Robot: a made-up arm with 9 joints. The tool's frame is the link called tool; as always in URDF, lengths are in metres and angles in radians. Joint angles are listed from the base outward.
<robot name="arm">
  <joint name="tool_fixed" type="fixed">
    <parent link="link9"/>
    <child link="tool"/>
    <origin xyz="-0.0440 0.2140 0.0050" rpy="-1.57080 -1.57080 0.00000"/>
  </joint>
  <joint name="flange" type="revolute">
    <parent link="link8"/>
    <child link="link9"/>
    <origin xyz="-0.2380 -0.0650 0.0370" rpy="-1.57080 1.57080 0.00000"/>
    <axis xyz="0 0 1"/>
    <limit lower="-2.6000" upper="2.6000"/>
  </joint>
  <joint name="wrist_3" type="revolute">
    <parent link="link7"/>
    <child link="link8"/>
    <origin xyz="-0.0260 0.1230 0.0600" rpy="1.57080 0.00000 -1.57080"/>
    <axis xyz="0 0 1"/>
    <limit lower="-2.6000" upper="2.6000"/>
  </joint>
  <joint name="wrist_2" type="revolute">
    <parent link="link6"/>
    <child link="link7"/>
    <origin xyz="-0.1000 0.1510 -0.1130" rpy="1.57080 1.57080 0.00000"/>
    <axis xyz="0 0 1"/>
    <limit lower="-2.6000" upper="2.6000"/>
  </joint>
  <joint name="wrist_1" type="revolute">
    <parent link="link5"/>
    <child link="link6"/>
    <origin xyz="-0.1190 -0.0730 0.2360" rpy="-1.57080 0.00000 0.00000"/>
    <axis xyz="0 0 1"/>
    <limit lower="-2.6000" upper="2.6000"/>
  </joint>
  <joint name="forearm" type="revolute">
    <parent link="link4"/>
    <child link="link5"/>
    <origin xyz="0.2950 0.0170 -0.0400" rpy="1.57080 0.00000 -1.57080"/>
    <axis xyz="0 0 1"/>
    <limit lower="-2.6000" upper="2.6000"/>
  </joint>
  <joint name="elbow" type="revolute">
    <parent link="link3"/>
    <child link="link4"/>
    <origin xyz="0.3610 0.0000 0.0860" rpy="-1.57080 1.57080 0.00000"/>
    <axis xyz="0 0 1"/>
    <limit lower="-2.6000" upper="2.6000"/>
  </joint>
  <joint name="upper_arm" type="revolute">
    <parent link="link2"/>
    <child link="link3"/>
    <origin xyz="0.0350 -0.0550 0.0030" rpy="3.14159 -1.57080 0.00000"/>
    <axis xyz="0 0 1"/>
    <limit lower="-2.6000" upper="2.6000"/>
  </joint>
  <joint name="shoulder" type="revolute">
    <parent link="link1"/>
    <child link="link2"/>
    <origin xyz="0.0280 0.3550 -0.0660" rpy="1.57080 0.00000 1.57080"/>
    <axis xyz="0 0 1"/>
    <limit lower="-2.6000" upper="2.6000"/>
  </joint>
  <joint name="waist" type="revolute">
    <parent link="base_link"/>
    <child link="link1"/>
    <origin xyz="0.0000 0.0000 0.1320" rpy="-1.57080 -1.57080 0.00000"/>
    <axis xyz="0 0 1"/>
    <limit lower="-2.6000" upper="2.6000"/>
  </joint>
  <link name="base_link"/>
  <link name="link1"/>
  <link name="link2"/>
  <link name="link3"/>
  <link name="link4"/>
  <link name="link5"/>
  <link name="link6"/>
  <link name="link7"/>
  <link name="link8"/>
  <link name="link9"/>
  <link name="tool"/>
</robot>
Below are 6 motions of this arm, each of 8 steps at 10 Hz.
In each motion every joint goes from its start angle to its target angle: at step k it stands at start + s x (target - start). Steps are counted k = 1, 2, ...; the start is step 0. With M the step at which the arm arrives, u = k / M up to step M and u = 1 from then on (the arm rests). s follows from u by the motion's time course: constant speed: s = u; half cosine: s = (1 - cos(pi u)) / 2; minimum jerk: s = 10 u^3 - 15 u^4 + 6 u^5.
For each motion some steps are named. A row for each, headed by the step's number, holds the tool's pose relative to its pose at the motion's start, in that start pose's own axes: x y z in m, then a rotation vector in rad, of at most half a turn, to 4 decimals.
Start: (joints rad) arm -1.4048 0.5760 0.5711 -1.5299 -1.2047 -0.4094 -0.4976 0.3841 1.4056
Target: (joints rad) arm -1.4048 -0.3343 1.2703 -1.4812 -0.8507 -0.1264 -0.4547 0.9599 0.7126
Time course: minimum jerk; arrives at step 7
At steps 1, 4, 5, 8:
1: -0.0120 -0.0080 -0.0033 0.0066 -0.0244 0.0345
4: -0.2133 -0.2489 -0.3616 0.0475 -1.0051 0.6680
5: -0.1587 -0.2927 -0.5979 0.0164 -1.4817 0.7282
8: -0.0702 -0.2911 -0.7529 -0.0103 -1.8074 0.7085

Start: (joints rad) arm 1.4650 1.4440 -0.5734 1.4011 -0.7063 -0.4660 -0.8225 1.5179 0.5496
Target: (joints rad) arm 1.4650 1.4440 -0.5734 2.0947 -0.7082 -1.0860 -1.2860 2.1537 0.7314
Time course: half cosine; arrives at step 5
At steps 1, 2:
1: 0.0046 -0.0030 -0.0193 -0.0018 -0.0100 0.0340
2: 0.0157 -0.0247 -0.0664 0.0108 -0.0378 0.1196

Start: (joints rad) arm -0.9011 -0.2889 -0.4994 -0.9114 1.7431 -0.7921 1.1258 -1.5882 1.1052
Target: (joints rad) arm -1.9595 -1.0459 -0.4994 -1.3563 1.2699 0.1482 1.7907 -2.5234 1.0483
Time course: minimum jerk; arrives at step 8
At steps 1, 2, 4, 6, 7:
1: 0.0115 0.0015 -0.0043 -0.0251 0.0199 -0.0053
2: 0.0740 0.0074 -0.0353 -0.1613 0.1301 -0.0379
4: 0.2959 -0.0604 -0.3184 -0.7570 0.6369 -0.2302
6: 0.2906 -0.3084 -0.6907 -1.2984 1.0787 -0.4009
7: 0.2535 -0.3769 -0.7627 -1.4085 1.1599 -0.4284

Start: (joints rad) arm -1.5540 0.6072 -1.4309 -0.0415 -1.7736 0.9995 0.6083 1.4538 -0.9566
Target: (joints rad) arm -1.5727 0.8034 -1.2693 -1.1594 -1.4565 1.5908 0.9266 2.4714 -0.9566
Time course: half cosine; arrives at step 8
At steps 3, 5, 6, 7, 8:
3: -0.1414 0.0232 -0.0150 0.1341 0.0573 -0.6489
5: -0.1735 0.1973 0.0533 0.0806 0.2067 -1.4567
6: -0.1144 0.2731 0.0941 -0.0209 0.2980 -1.7800
7: -0.0528 0.3126 0.1174 -0.1171 0.3690 -1.9832
8: -0.0277 0.3236 0.1240 -0.1564 0.3958 -2.0515

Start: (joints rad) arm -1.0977 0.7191 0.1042 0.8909 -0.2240 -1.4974 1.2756 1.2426 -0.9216
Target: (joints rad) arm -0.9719 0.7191 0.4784 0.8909 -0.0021 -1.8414 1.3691 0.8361 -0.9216
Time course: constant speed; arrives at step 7
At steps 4, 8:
4: 0.3208 0.0304 -0.0273 -0.0708 0.5976 0.2774
8: 0.5224 0.0786 -0.1646 -0.0771 1.0381 0.4931

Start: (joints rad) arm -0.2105 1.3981 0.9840 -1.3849 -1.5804 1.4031 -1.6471 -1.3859 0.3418
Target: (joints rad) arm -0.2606 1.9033 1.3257 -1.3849 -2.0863 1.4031 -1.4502 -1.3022 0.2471
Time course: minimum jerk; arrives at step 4
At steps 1, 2, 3, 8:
1: -0.0018 -0.0307 -0.0389 0.0407 -0.0688 0.0674
2: 0.0304 -0.1256 -0.2036 0.2021 -0.3302 0.3062
3: 0.1129 -0.1690 -0.3782 0.3761 -0.5848 0.5086
8: 0.1400 -0.1701 -0.4231 0.4240 -0.6494 0.5544

